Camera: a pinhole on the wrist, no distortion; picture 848 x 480 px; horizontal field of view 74.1 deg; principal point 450.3 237.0 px. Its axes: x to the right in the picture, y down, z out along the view. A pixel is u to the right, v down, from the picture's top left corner.
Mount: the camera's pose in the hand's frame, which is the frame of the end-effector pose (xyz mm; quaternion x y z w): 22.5 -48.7 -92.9 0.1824 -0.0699 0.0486 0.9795
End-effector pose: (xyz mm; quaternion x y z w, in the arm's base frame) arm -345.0 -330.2 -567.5 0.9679 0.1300 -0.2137 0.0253
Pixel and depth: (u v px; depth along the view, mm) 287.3 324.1 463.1
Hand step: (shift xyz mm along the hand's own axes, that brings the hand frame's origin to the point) -173.8 -160.0 339.2
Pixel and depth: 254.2 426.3 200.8
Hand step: -78.7 -63.9 105.5
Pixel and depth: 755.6 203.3 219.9
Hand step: 115.7 -132.7 124.1
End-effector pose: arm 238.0 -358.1 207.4 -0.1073 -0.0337 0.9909 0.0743
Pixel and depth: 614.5 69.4 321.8
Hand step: 88.4 -248.5 185.2
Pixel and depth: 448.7 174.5 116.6
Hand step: 9.8 -103.2 10.2
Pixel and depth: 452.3 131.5 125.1
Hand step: 10.9 -116.0 14.5
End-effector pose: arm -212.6 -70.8 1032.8 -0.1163 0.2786 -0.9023 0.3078
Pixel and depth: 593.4 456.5 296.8
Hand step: 47.6 -43.8 233.6
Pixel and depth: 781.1 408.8 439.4
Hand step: 208.9 -65.8 400.1
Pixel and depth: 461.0 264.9 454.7
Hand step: -25.9 -192.7 336.4
